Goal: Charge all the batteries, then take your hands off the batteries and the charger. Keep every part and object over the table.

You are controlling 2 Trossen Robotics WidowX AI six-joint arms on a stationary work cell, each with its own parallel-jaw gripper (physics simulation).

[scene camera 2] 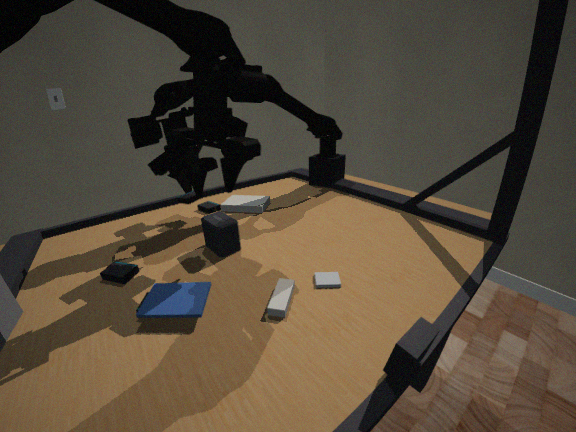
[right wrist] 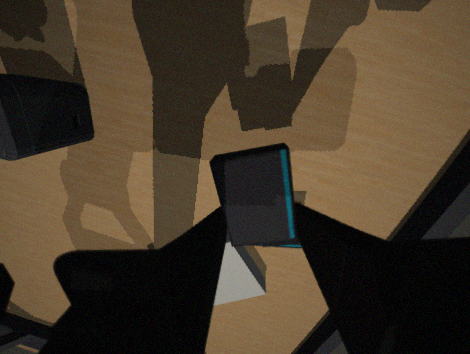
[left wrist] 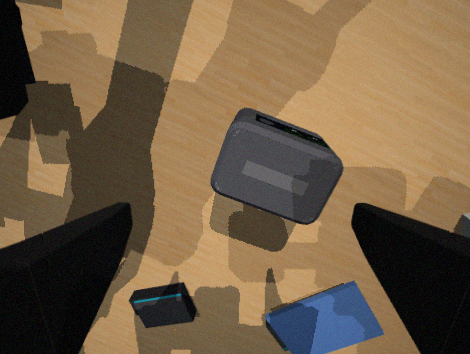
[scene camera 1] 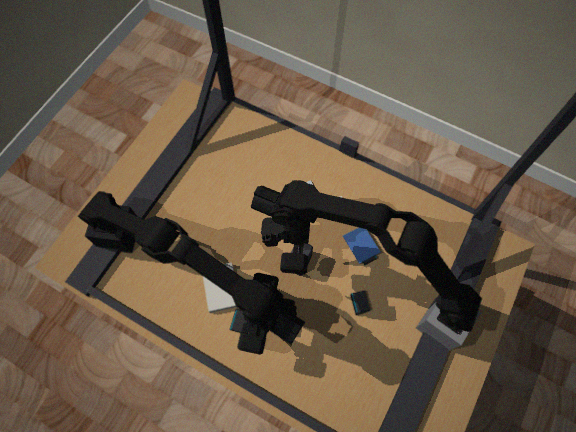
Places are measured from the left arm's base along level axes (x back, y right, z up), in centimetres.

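Where they show: left gripper, fingertip midpoint: [scene camera 2: 211, 186] [left wrist: 244, 213] [scene camera 1: 296, 251]; right gripper, fingertip midpoint: [scene camera 2: 194, 197] [right wrist: 259, 211]; left arm's base, link origin: [scene camera 1: 454, 316]; right arm's base, link origin: [scene camera 2: 327, 155] [scene camera 1: 107, 221].
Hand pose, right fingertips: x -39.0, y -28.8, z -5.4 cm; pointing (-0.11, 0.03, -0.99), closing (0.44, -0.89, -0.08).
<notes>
Each offset is from my right fingertips to the top centre of the thing.
The dark grey charger {dx -1.6, dy +19.6, dz +1.0 cm} [scene camera 2: 221, 235] [left wrist: 265, 170] [right wrist: 45, 117] stands on the table. A slotted face with green marks shows in the left wrist view. My left gripper [scene camera 2: 214, 190] [left wrist: 244, 213] is open and empty above it, with the charger between the fingers' lines. My right gripper [scene camera 2: 194, 193] [right wrist: 259, 211] is shut on a black battery with a teal stripe {dx +1.0, dy +0.6, dz +1.3 cm} [right wrist: 255, 185]. A second battery {dx +18.4, dy +20.2, dz -4.0 cm} [scene camera 1: 361, 302] [scene camera 2: 120, 272] [left wrist: 167, 310] lies on the table. A third battery {dx -3.8, dy -3.3, dz -4.0 cm} [scene camera 2: 209, 206] lies beside the white box. A black, teal-edged piece {dx +11.5, dy +32.8, dz -4.0 cm} [left wrist: 274, 336] shows under the blue slab, mostly hidden.
The blue slab {dx +9.2, dy +33.8, dz -3.4 cm} [scene camera 1: 357, 240] [scene camera 2: 175, 300] [left wrist: 340, 322] lies slightly raised. The white box {dx -13.9, dy +0.4, dz -3.5 cm} [scene camera 1: 217, 295] [scene camera 2: 245, 204] [right wrist: 237, 280] sits below my right forearm. A white bar {dx -5.1, dy +39.5, dz -4.1 cm} [scene camera 2: 281, 298] and a small white block {dx -13.5, dy +39.4, dz -4.9 cm} [scene camera 2: 327, 280] lie apart. Dark rails edge the table.
</notes>
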